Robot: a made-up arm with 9 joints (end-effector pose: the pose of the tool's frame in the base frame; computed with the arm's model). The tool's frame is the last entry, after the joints.
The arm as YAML. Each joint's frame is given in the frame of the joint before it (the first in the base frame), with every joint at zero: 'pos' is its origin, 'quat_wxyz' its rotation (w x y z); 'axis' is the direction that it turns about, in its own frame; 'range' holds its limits. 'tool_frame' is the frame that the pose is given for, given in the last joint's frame.
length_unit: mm
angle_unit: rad
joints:
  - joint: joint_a
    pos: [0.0, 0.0, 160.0]
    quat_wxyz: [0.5, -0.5, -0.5, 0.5]
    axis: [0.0, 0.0, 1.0]
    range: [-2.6, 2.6]
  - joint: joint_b
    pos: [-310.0, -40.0, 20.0]
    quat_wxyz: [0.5, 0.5, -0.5, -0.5]
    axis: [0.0, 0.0, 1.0]
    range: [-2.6, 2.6]
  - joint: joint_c
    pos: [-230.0, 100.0, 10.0]
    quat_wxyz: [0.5, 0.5, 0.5, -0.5]
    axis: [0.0, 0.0, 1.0]
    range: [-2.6, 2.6]
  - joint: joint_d
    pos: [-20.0, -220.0, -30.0]
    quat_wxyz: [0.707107, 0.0, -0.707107, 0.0]
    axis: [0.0, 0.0, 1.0]
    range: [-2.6, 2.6]
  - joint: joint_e
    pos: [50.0, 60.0, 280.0]
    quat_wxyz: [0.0, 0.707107, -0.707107, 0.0]
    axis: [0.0, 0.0, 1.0]
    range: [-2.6, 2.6]
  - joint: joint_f
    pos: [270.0, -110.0, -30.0]
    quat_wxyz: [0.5, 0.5, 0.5, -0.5]
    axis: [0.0, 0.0, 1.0]
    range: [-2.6, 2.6]
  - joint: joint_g
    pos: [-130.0, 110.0, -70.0]
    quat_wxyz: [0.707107, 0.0, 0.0, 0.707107]
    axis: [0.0, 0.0, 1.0]
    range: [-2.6, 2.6]
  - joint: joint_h
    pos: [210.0, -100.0, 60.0]
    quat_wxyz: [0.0, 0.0, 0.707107, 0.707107]
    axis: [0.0, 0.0, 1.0]
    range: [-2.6, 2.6]
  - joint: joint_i
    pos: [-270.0, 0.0, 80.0]
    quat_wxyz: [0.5, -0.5, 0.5, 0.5]
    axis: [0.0, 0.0, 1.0]
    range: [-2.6, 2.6]
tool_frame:
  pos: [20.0, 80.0, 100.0]
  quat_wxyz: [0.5, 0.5, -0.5, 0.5]
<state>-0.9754 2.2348 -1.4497 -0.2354 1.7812 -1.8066 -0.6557 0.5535 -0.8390</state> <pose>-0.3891 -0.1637 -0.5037 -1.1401 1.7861 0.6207</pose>
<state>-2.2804 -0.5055 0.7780 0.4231 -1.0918 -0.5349 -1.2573 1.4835 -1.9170</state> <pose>-0.2848 0.9281 0.2483 0.2178 1.0417 1.8027</pose>
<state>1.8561 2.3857 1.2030 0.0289 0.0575 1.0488 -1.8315 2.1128 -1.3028</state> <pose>0.6615 0.3695 0.1248 2.7850 0.2249 -0.5267</pose>
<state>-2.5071 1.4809 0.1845 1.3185 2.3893 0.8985 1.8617 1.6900 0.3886</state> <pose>0.1180 0.4715 0.1445 -0.3124 1.6671 -1.3597</pose>
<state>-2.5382 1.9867 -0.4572 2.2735 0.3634 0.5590 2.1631 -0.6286 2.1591</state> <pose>0.2496 0.4248 0.1511 0.4038 -1.2721 2.7995</pose>
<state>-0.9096 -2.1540 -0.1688 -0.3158 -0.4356 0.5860 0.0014 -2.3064 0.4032</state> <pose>-0.6099 -0.4671 -0.2344 1.0690 -0.1720 -0.4327</pose>
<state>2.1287 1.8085 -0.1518 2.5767 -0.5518 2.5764 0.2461 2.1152 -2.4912</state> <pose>0.4790 0.3955 0.6594 -1.3667 0.0303 0.8550</pose>
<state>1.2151 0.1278 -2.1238 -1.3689 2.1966 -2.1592 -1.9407 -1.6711 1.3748</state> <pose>-0.3573 0.0995 0.1797 1.4865 1.4604 -0.0131</pose>
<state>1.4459 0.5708 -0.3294 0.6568 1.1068 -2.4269 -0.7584 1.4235 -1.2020</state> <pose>-0.1632 -0.2679 0.8161 0.0000 0.2839 1.4857</pose>
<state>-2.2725 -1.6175 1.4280 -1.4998 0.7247 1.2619 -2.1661 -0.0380 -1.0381</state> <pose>-0.8838 -0.3116 -0.4036 -1.5176 1.3389 -1.3185</pose>
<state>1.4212 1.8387 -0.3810 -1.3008 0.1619 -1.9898 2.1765 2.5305 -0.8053</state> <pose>0.2346 -0.4842 0.9967 -0.8765 2.1104 -0.5411</pose>
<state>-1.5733 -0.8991 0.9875 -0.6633 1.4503 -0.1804 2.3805 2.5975 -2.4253</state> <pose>-0.4561 -0.1329 -0.2841 -2.3947 -0.0508 0.3680</pose>
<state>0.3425 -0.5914 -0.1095 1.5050 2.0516 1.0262 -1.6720 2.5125 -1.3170</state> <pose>-0.6127 -0.6284 0.2649 -0.0068 -2.3540 -0.5172</pose>
